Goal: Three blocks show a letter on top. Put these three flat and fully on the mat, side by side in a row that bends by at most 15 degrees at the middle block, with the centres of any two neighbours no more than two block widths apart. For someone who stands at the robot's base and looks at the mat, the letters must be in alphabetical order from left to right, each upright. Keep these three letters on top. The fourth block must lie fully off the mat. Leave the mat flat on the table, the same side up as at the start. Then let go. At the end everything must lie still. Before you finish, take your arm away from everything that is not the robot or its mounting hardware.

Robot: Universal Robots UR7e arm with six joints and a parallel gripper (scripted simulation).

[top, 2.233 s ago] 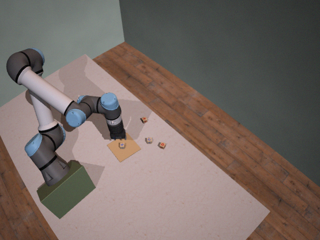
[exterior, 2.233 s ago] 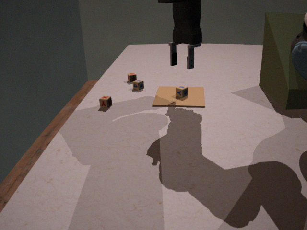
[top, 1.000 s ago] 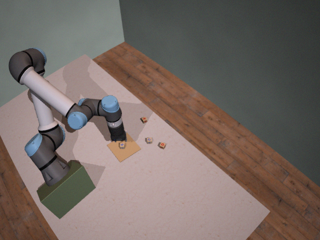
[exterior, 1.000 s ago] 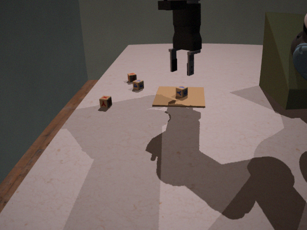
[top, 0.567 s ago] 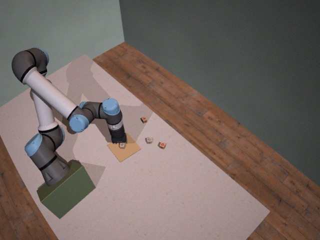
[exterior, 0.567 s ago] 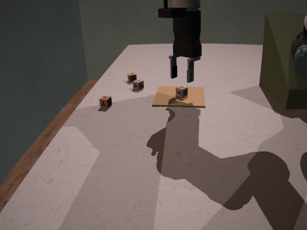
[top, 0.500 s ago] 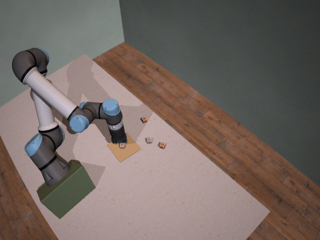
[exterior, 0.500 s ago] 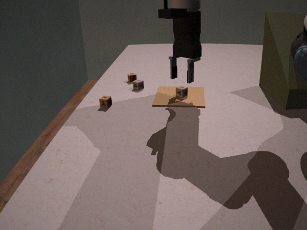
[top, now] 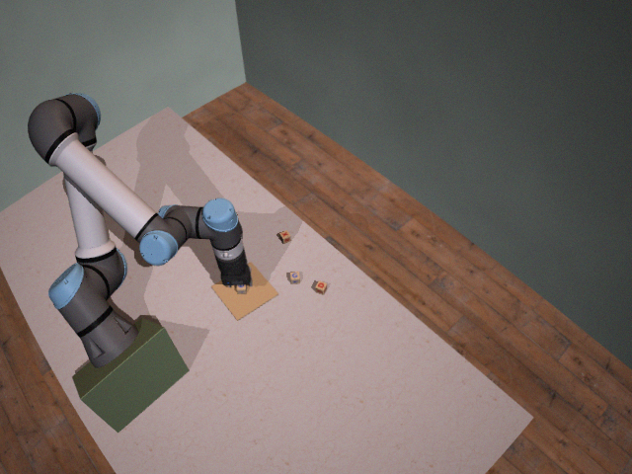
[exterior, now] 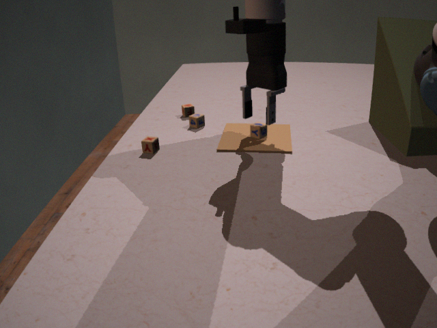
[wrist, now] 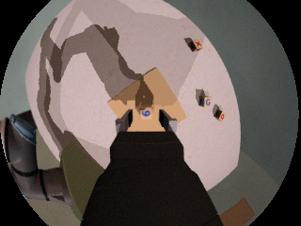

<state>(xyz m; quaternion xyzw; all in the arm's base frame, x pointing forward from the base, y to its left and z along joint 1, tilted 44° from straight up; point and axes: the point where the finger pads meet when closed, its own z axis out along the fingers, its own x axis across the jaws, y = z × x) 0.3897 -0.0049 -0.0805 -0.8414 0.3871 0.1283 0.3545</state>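
The tan mat is 50 mm below my hand.
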